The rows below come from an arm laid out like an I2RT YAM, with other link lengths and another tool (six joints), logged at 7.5 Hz.
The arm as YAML. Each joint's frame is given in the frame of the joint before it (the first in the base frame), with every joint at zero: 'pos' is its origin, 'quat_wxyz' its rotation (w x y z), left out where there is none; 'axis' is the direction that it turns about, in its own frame. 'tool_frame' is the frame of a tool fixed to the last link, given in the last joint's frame.
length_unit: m
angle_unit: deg
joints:
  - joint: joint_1
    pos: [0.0, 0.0, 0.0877]
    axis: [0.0, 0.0, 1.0]
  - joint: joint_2
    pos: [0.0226, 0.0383, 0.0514]
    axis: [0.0, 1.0, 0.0]
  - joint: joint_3
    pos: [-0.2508, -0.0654, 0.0]
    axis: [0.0, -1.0, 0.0]
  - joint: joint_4
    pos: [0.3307, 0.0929, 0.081]
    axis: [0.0, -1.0, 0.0]
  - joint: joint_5
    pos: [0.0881, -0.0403, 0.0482]
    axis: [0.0, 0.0, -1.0]
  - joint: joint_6
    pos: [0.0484, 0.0, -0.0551]
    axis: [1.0, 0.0, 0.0]
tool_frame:
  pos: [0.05, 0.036, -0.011]
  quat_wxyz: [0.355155, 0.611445, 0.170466, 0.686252]
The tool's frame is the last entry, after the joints.
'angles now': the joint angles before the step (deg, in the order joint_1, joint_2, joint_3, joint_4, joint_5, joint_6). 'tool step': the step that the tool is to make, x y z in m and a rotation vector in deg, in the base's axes. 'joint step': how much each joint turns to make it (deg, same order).
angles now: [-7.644 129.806 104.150 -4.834 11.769 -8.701]
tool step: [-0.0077 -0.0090 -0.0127 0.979 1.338 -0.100]
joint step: [-1.054 -0.432 -2.190 0.261 -1.219 0.175]
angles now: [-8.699 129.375 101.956 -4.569 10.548 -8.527]
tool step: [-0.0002 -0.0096 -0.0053 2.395 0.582 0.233]
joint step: [-1.229 0.964 0.864 -1.047 -2.453 1.141]
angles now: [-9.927 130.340 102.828 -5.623 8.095 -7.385]
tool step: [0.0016 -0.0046 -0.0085 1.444 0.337 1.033]
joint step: [-0.708 1.403 0.803 -0.011 -2.203 0.177]
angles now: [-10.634 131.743 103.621 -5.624 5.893 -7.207]
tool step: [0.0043 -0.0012 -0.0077 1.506 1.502 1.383]
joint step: [-0.351 2.467 3.075 -2.366 -2.107 0.000]
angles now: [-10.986 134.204 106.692 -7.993 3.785 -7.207]
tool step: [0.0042 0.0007 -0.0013 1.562 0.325 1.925]
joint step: [-0.262 1.671 2.468 -1.413 -2.634 -0.088]
